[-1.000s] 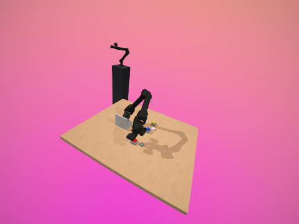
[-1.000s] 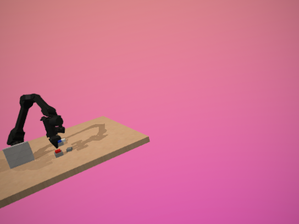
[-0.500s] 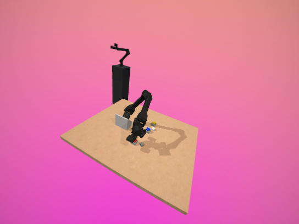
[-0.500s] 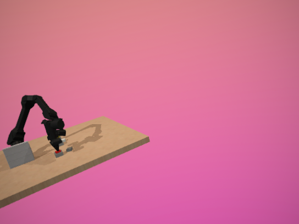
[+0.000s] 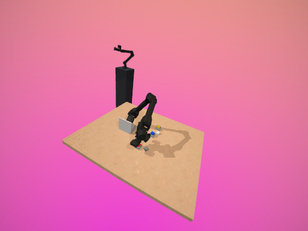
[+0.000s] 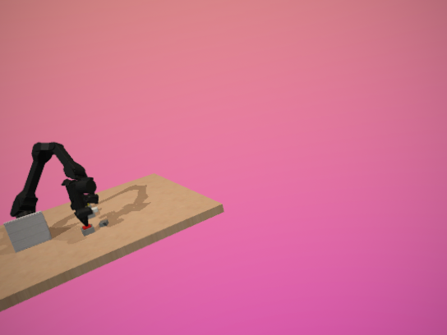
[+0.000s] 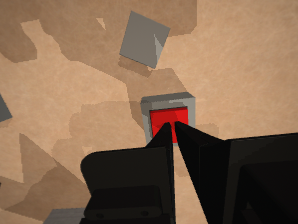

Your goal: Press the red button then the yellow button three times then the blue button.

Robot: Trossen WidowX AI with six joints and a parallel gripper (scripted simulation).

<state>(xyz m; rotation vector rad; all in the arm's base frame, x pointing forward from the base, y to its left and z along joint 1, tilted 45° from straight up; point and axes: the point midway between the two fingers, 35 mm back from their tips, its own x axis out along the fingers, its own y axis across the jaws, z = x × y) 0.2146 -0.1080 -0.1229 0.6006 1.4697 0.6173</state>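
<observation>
The red button lies 10 mm below my gripper tip. Also, from my gripper tip: blue button (200 mm to the left, 40 mm ahead); white block (260 mm to the left, 80 mm ahead, 20 mm below); grey block (70 mm ahead, 20 mm to the left, 20 mm below).
</observation>
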